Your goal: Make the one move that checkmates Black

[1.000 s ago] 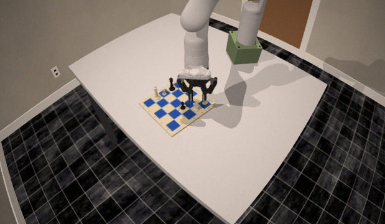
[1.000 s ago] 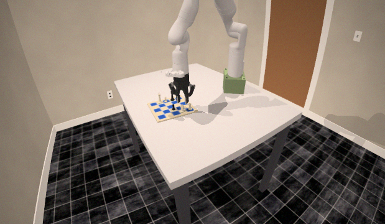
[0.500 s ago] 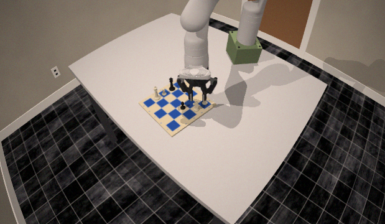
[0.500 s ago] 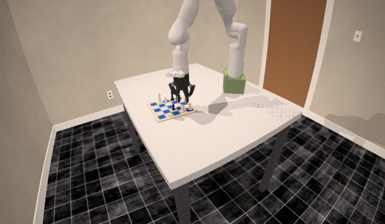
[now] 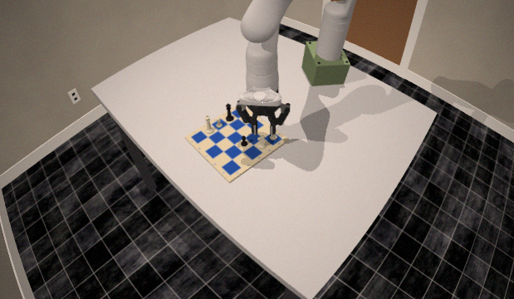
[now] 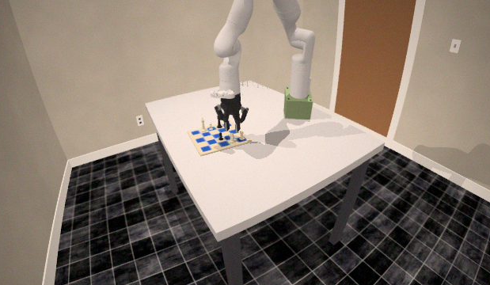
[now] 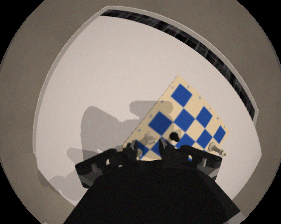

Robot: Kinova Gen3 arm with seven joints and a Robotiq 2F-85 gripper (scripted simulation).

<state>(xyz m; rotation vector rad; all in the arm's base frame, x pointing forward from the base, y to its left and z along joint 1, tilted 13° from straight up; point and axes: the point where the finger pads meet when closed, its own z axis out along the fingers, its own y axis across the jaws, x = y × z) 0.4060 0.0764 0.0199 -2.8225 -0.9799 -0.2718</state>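
Now: the black pawn 3 cm ahead of my hand, 4 cm to the right of it and 5 cm below it. Also, from my hand: white pawn 4 cm ahead, 15 cm to the right, 5 cm below; then chessboard 4 cm ahead, 8 cm to the right, 7 cm below; then tall black piece 1 cm behind, 15 cm to the right, 4 cm below.
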